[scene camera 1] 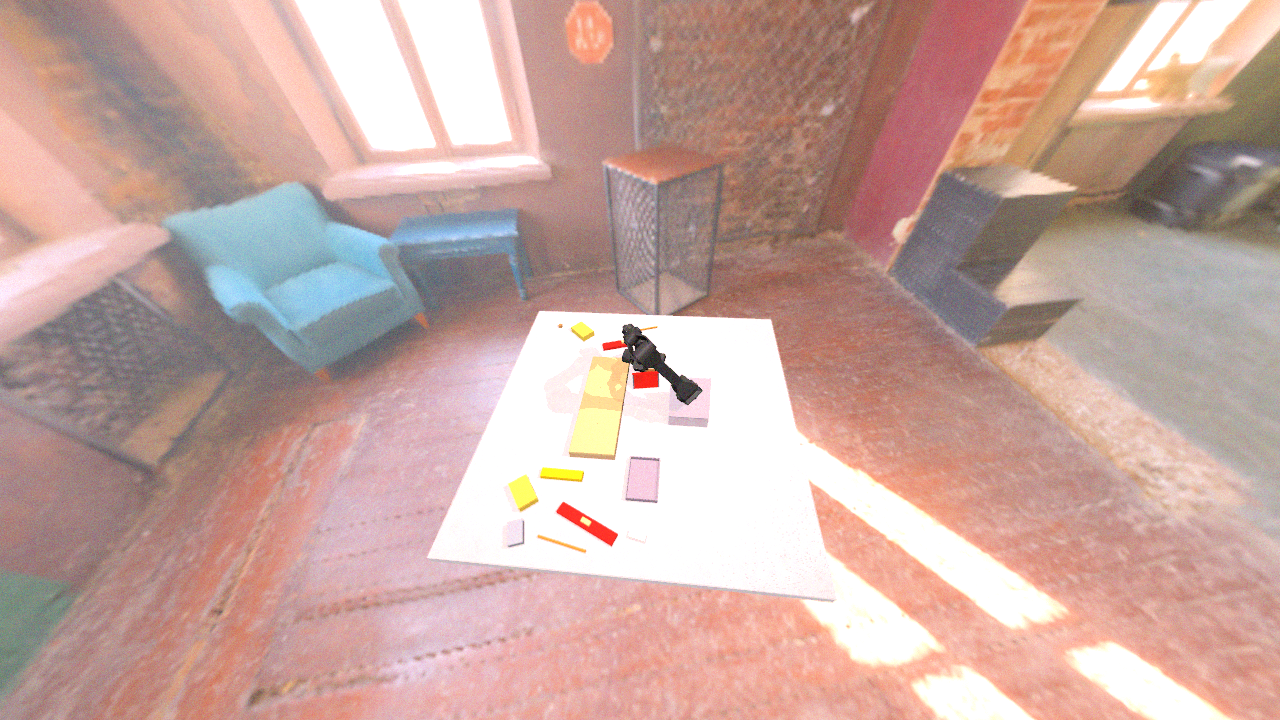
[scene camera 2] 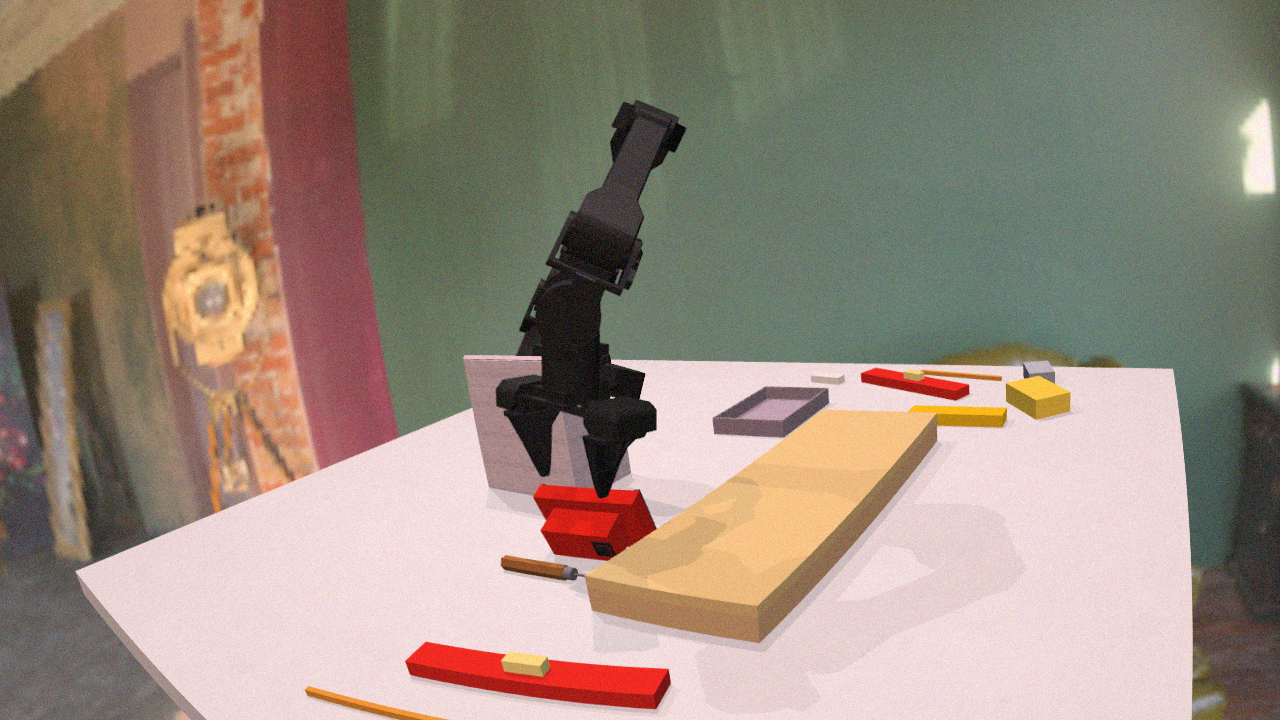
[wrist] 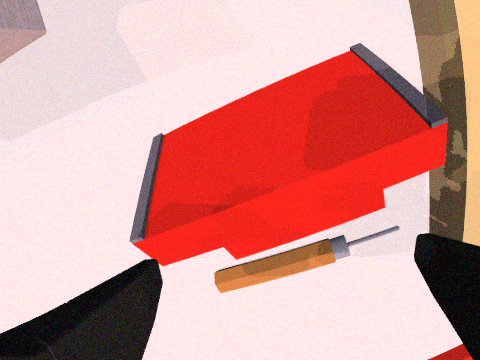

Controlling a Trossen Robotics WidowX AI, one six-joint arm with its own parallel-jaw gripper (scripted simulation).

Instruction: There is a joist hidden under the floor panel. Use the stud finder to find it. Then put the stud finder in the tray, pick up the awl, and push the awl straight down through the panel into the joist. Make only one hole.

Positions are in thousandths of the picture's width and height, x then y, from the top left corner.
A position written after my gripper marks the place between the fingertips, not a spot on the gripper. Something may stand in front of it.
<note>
My gripper (scene camera 2: 447,676) is open, holding nothing. I also see a red stud finder (scene camera 2: 452,727) and an awl (scene camera 2: 406,785).
The red stud finder also shows in the wrist view (wrist: 657,418). The awl also shows in the wrist view (wrist: 676,701). My gripper is seen too in the wrist view (wrist: 605,729).
</note>
